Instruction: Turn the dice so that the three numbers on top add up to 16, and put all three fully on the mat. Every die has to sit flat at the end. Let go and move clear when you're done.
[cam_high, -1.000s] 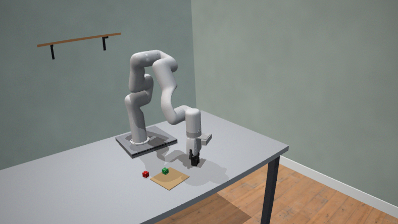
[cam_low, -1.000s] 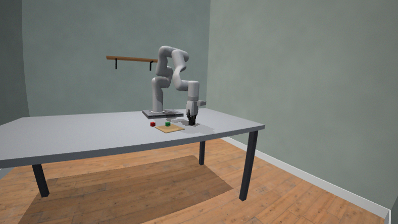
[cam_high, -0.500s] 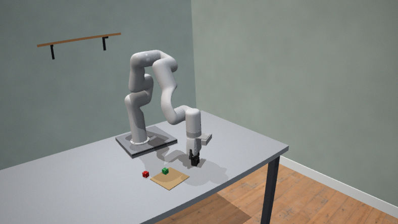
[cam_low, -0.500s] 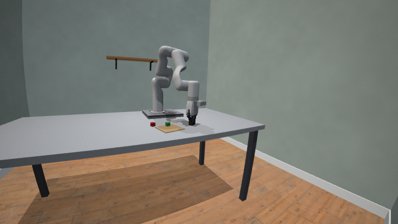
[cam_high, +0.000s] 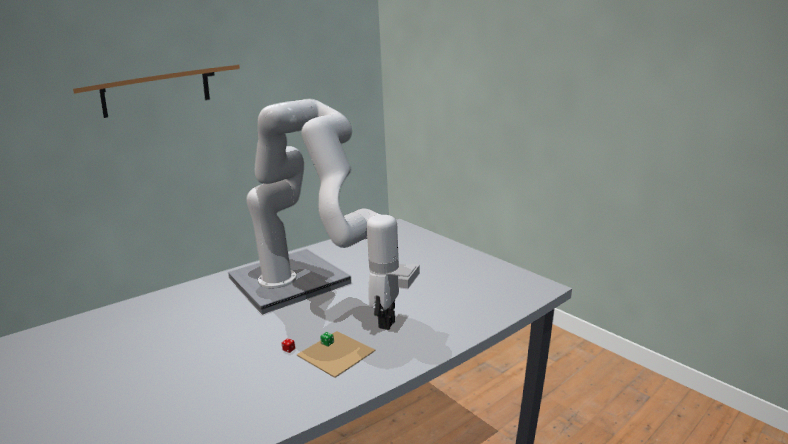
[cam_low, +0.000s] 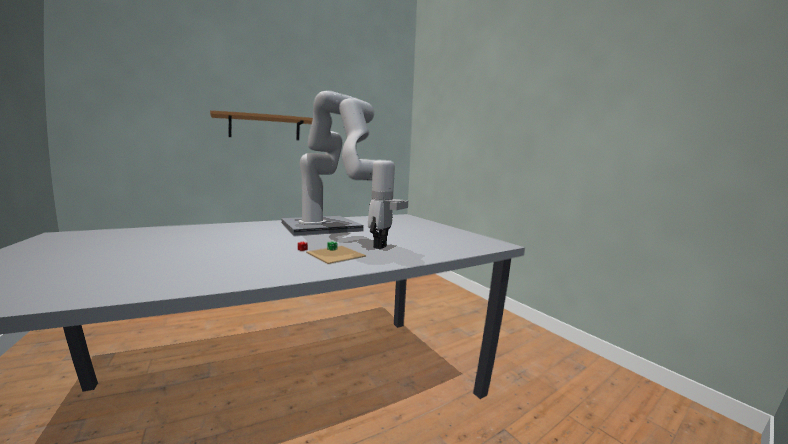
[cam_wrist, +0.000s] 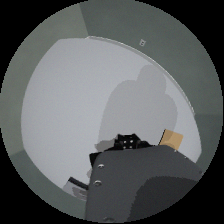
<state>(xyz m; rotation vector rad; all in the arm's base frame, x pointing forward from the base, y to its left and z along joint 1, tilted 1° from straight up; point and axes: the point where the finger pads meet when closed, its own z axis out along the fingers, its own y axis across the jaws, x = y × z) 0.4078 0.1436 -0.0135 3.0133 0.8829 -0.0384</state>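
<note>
Right now my hand is 3 cm short of the tan mat, 17 cm to the left of it and 2 cm above it. From my hand the other things lie so: black die 1 cm below; then red die 6 cm behind, 26 cm to the right, 1 cm below; then green die 2 cm behind, 17 cm to the right.
</note>
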